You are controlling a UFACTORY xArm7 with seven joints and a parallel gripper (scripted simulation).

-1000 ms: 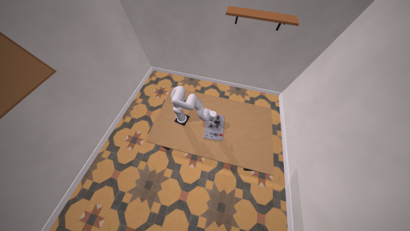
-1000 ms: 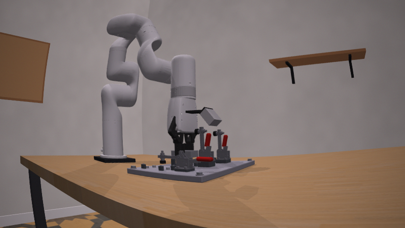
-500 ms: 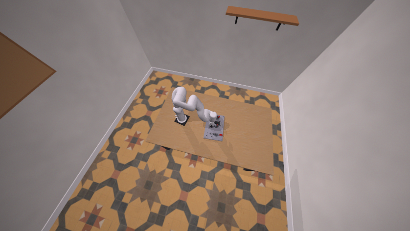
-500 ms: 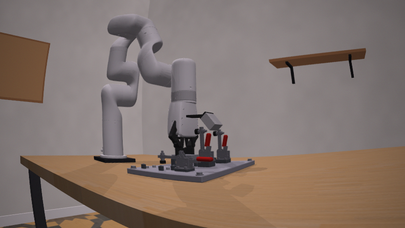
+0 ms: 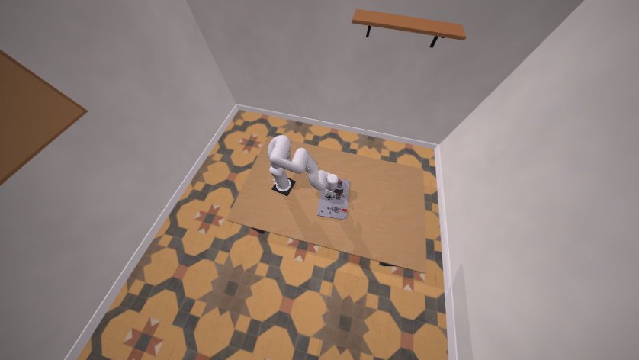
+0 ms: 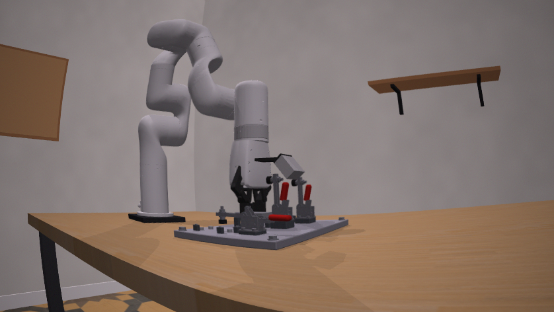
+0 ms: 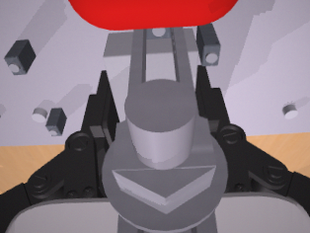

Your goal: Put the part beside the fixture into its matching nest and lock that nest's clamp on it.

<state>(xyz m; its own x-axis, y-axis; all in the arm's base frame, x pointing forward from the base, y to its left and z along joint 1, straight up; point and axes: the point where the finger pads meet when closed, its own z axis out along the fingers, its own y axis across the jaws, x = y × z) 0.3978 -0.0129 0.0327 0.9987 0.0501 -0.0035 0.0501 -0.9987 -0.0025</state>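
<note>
Now: hand 1 cm above the part. Also, from my hand: grey fixture plate 4 cm below, 4 cm ahead; then toggle clamp 11 cm to the right, 8 cm ahead.
</note>
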